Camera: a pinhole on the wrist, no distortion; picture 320 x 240 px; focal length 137.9 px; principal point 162.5 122.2 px. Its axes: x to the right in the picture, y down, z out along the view. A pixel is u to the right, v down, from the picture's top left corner.
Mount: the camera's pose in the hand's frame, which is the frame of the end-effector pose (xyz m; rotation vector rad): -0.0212 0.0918 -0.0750 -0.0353 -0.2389 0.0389
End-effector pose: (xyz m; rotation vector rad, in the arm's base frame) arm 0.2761 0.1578 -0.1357 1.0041 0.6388 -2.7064
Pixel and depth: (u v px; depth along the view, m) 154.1 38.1 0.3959
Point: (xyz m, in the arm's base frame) 0.1502 0.1415 0.2080
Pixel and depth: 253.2 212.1 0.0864
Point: 0.3039 0.0121 -0.1801
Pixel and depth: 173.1 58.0 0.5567
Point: 0.0269 0.0713 0.3104
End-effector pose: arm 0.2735 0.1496 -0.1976 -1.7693 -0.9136 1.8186
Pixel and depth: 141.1 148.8 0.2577
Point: 0.1416 -0.0639 -0.2240
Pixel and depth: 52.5 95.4 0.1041
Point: 0.2863 0.0100 -0.1614
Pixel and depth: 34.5 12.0 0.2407
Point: 0.1718 -0.0034 0.0725
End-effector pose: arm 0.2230 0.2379 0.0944 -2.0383 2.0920 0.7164
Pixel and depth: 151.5 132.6 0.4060
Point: 0.0342 0.5008 -0.0840
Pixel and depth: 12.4 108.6 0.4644
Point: 0.1740 0.9083 0.1339
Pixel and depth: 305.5 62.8 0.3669
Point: 0.1540 0.1559 -0.3566
